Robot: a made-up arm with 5 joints.
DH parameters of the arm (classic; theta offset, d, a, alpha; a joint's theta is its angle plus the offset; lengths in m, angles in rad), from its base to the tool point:
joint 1: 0 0.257 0 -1.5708
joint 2: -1.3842 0 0.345 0
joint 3: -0.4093 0 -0.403 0
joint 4: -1.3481 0 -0.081 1.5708
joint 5: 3.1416 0.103 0 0
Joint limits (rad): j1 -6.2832..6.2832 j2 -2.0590..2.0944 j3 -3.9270..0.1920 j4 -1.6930..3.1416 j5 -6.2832..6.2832
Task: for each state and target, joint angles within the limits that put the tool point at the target. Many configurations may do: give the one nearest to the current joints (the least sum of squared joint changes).
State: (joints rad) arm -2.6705 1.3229 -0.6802 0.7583 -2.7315
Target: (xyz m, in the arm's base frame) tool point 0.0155 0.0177 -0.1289
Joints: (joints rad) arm -2.2901 1.4079 -0.4998 0.8036 -2.7315
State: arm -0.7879 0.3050 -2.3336 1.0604 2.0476
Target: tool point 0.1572 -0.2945 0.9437
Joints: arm -1.0805 -0.2359 -2.1060 1.4041 2.0476
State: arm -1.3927 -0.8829 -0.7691 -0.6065 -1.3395
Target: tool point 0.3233 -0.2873 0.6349
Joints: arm -0.7265 -0.3604 -0.8524 -0.4748 -1.3395
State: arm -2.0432 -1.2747 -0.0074 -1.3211 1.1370
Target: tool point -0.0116 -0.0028 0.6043
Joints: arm -2.9048 -1.3777 -0.2256 -1.3269 1.1370
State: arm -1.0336 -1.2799 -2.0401 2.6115 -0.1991
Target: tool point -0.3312 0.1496 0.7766
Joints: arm -0.4243 -1.2556 -2.1598 2.5161 -0.1991
